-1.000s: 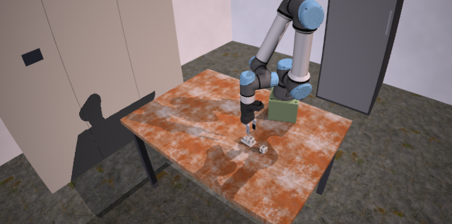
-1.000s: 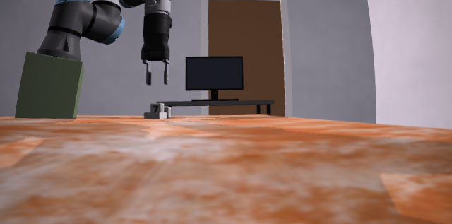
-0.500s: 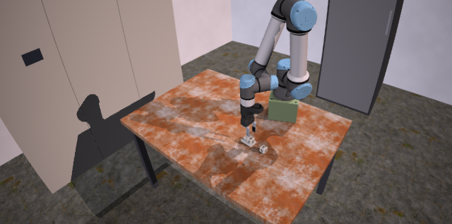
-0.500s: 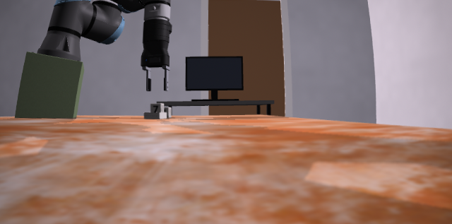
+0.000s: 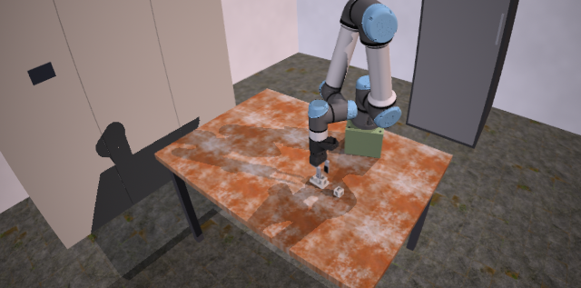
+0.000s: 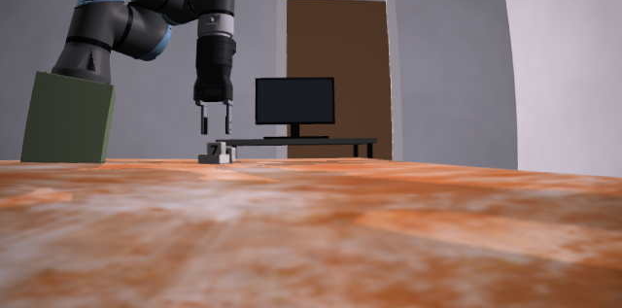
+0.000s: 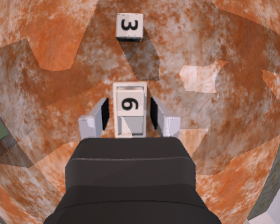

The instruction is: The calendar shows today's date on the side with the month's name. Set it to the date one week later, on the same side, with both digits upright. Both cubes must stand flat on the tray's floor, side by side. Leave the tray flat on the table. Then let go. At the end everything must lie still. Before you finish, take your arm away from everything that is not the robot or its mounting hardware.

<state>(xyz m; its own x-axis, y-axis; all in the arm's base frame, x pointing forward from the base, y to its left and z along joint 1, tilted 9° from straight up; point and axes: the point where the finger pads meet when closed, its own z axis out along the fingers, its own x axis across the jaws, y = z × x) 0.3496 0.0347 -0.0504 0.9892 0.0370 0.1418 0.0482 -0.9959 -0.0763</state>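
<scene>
My gripper is now 70 mm above the white tray and 20 mm to the left of it.
</scene>
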